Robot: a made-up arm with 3 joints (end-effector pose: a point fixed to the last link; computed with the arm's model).
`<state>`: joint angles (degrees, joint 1 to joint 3).
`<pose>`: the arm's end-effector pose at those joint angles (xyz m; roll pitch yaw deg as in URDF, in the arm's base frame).
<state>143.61 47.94 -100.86</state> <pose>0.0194 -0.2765 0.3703 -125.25 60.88 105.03</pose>
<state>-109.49 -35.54 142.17</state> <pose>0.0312 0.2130 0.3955 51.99 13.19 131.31</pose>
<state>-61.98 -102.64 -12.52</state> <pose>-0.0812 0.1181 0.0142 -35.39 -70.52 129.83</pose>
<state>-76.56 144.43 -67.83</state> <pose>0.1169 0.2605 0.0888 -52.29 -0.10 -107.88</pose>
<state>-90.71 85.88 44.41</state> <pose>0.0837 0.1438 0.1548 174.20 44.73 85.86</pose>
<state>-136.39 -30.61 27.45</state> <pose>-0.0575 0.0440 0.3288 129.00 -40.20 -0.69</pose>
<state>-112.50 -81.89 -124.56</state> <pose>-0.1002 0.3225 0.2968 166.34 56.51 -98.34</pose>
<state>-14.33 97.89 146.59</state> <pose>0.0660 -0.0465 -0.1320 -177.94 19.20 83.03</pose>
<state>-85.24 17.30 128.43</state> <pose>0.1298 0.2541 0.2034 106.60 -6.85 126.71</pose>
